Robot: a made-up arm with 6 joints. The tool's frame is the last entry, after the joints. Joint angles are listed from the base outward. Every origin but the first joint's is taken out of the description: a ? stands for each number. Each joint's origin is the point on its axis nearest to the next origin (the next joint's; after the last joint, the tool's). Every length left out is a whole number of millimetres.
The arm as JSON. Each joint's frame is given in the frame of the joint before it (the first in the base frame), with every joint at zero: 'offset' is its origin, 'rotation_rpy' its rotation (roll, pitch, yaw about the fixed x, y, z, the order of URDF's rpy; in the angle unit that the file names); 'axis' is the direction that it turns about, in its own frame. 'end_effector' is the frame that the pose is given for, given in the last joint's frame.
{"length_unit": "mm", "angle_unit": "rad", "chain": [
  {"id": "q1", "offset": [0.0, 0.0, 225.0], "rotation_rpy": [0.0, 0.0, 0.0], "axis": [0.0, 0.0, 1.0]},
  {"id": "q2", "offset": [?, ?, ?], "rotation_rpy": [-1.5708, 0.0, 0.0], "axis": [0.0, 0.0, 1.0]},
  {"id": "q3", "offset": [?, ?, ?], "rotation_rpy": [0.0, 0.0, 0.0], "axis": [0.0, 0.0, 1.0]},
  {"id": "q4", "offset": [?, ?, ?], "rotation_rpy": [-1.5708, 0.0, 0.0], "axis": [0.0, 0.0, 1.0]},
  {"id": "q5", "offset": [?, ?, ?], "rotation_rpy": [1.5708, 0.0, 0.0], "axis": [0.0, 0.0, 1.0]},
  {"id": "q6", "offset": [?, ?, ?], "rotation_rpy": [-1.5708, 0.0, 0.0], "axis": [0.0, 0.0, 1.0]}
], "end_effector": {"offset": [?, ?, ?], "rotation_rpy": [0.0, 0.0, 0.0]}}
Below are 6 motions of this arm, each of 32 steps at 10 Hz.
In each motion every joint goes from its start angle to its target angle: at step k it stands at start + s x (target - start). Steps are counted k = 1, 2, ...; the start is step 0. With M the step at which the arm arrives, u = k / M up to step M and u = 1 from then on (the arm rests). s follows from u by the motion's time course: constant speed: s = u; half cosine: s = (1 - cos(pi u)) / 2; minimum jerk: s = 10 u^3 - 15 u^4 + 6 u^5.
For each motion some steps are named. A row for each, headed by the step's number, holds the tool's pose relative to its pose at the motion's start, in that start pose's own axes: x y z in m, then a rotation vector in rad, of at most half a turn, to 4 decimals.
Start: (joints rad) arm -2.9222 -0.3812 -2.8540 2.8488 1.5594 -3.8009
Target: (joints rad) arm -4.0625 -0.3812 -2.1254 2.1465 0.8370 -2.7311
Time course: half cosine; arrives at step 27
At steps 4, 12, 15, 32:
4: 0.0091 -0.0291 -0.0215 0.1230 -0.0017 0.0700
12: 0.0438 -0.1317 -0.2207 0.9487 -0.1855 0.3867
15: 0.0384 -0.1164 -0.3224 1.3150 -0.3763 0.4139
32: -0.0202 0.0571 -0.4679 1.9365 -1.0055 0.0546

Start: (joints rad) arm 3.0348 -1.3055 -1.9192 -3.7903 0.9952 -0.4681
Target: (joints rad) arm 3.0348 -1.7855 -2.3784 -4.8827 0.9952 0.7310
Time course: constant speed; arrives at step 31
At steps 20, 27, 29, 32:
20: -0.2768 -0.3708 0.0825 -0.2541 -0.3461 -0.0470
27: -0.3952 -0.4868 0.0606 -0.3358 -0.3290 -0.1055
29: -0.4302 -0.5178 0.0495 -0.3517 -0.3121 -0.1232
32: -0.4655 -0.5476 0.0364 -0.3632 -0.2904 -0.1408

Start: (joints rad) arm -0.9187 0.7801 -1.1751 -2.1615 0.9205 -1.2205
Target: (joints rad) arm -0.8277 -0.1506 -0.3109 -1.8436 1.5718 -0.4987
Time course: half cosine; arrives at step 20
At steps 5, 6, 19, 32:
5: -0.0116 -0.0447 -0.0380 0.0972 -0.0175 0.1341
6: -0.0139 -0.0627 -0.0540 0.1365 -0.0268 0.1881
19: 0.0778 -0.2665 -0.2706 0.6330 -0.2711 0.8390
32: 0.0793 -0.2677 -0.2721 0.6366 -0.2740 0.8435

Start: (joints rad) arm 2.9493 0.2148 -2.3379 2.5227 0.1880 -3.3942
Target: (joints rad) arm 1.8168 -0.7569 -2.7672 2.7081 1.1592 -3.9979
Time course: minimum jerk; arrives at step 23
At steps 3, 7, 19, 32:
3: 0.0069 0.0257 -0.0038 -0.0330 0.0204 -0.0240
7: 0.0920 0.2202 -0.0599 -0.2967 0.1926 -0.2548
19: 0.8954 0.1191 -0.5399 -1.0746 1.3921 -1.8848
32: 0.9183 0.0628 -0.5512 -1.0731 1.4837 -1.9573

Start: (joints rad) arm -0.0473 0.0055 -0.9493 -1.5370 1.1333 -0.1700
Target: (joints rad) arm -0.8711 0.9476 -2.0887 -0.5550 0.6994 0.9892
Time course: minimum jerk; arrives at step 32
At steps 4, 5, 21, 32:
4: 0.0008 0.0038 0.0093 0.0200 -0.0004 0.0319
5: 0.0013 0.0070 0.0173 0.0370 -0.0011 0.0594
21: -0.1007 -0.0060 0.5253 0.6617 -0.3740 1.7650
32: -0.1889 -0.0939 0.6633 0.6965 -0.5768 2.3356

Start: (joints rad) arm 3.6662 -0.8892 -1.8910 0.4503 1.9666 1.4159
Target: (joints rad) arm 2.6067 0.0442 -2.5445 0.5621 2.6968 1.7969
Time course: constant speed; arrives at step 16
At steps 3, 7, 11, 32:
3: 0.0416 -0.0687 0.0498 -0.1616 0.0868 0.2253
7: 0.1423 -0.1260 0.1010 -0.3501 0.1777 0.5539
11: 0.2747 -0.1310 0.1215 -0.5072 0.2337 0.9054
32: 0.4409 -0.0543 0.0947 -0.6587 0.2426 1.3610

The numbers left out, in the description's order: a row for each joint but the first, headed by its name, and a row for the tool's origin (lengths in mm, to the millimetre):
q2: 0.0 0.0 0.0
q3: 78.0 -413.0 0.0
q4: 117.0 516.0 0.0
q5: 0.0 0.0 0.0
q6: 70.0 90.0 0.0
tool: 0.0 0.0 0.0

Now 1 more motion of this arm.
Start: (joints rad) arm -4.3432 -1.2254 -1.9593 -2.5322 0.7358 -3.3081
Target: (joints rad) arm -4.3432 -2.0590 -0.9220 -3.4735 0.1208 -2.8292
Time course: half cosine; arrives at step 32
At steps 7, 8, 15, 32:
7: 0.0188 -0.0001 -0.0257 0.0714 -0.0802 -0.0352
8: 0.0242 0.0006 -0.0339 0.0905 -0.1045 -0.0461
15: 0.0715 0.0208 -0.1239 0.2295 -0.3439 -0.1600
32: 0.1440 0.1139 -0.3295 0.3064 -0.7810 -0.4385

